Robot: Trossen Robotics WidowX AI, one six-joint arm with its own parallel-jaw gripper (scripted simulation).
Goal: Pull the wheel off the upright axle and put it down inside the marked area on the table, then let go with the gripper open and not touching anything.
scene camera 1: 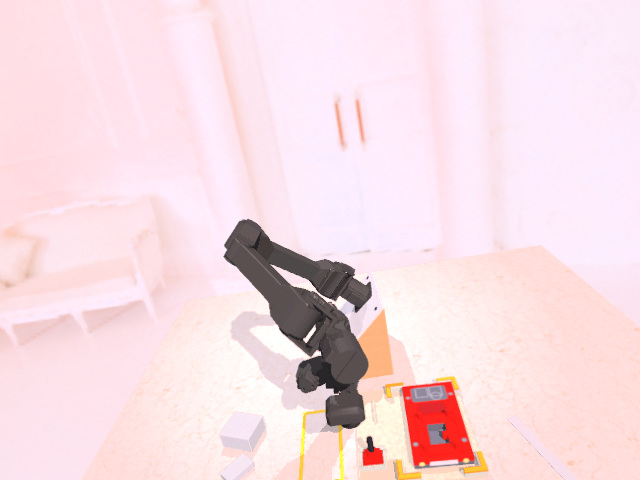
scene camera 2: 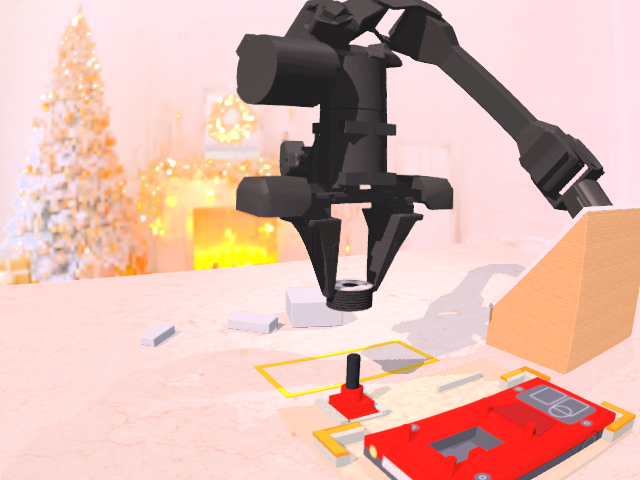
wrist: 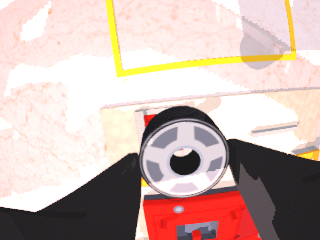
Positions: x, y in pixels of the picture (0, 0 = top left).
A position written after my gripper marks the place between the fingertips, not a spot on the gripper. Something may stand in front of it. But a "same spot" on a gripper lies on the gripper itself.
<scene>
my gripper: scene camera 1 350, 416; scene camera 2; wrist
same spot on my gripper: point(wrist: 272, 183) = point(scene camera 2: 371, 244)
</scene>
